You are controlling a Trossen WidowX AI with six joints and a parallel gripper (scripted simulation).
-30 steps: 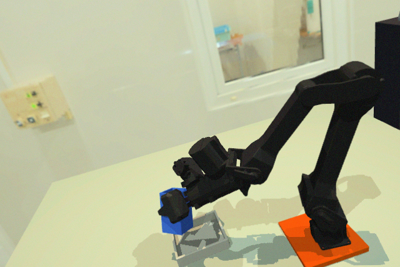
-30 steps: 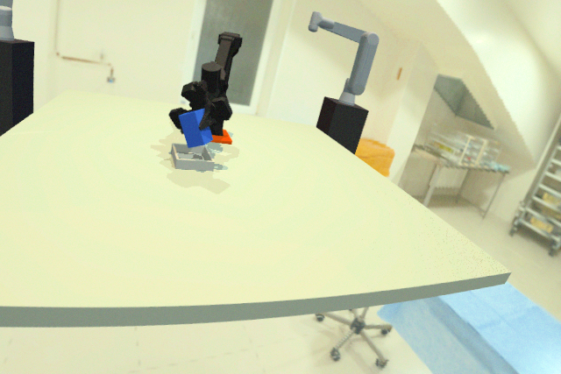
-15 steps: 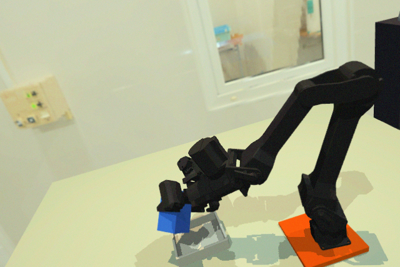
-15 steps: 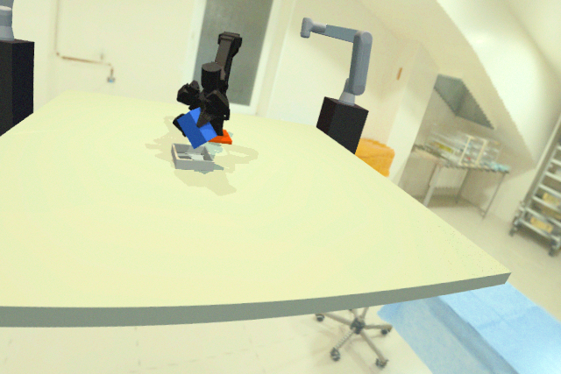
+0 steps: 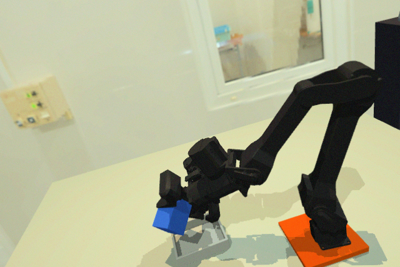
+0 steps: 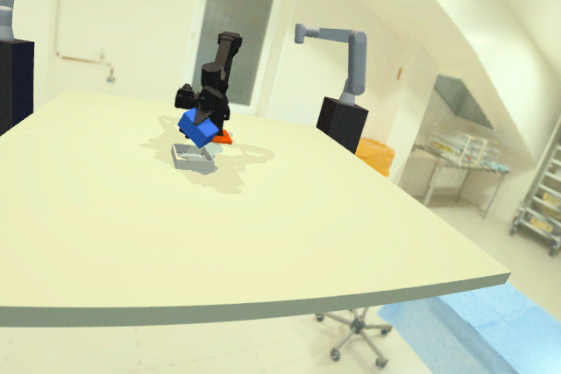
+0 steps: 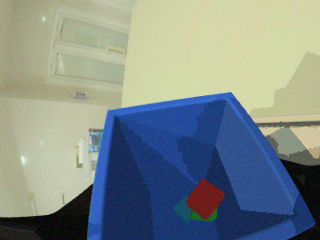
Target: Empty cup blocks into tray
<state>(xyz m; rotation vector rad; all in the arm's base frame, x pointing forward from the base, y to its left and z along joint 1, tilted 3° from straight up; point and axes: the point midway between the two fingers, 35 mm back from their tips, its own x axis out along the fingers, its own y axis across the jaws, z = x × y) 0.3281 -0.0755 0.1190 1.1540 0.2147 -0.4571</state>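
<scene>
Now: gripper tip 30 mm past the red block, 20 mm to the right of it and 10 mm above it. Round my gripper tip: blue square cup: 20 mm behind, 40 mm to the left.
</scene>
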